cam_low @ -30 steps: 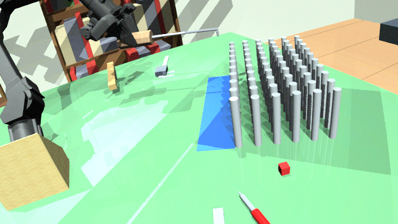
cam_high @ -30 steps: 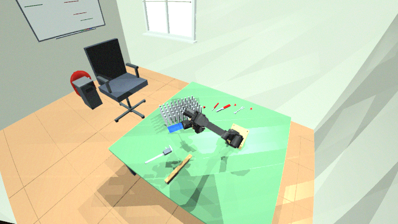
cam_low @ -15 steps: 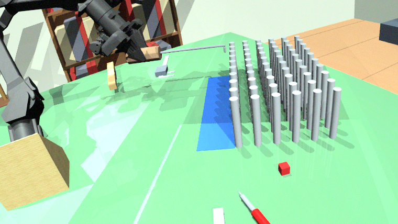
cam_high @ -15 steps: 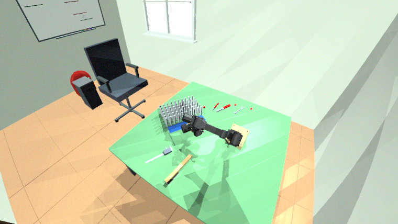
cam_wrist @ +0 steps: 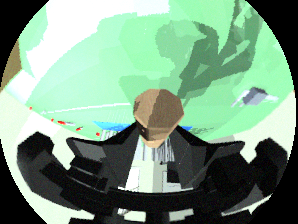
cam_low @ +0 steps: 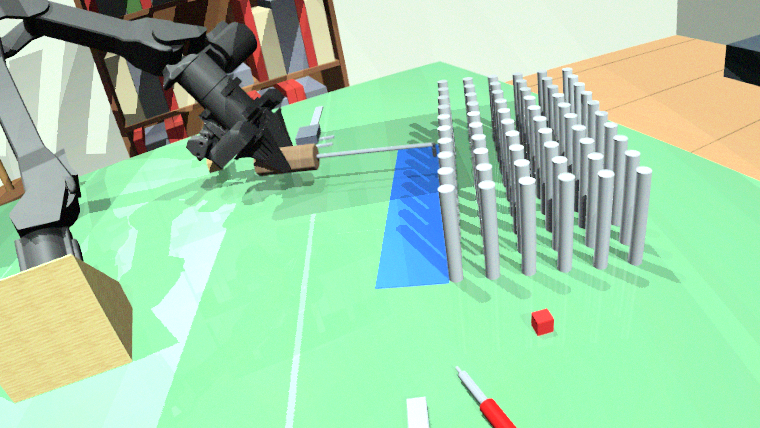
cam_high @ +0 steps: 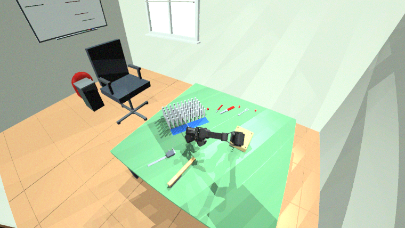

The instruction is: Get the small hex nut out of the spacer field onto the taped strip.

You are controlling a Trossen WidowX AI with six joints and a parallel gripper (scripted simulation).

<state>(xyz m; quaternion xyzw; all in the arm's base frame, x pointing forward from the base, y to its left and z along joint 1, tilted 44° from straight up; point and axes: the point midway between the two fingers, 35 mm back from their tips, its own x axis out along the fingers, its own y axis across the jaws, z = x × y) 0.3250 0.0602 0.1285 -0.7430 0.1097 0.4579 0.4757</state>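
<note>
Right now my gripper tip is 120 mm short of the blue taped strip, 140 mm to the left of it and 60 mm above it. Also, from my gripper tip: hook tool: 80 mm ahead, 60 mm to the right; red-handled screwdriver: 50 mm behind, 470 mm to the right, 50 mm below; small hex nut: 260 mm ahead, 200 mm to the right, 50 mm below.
</note>
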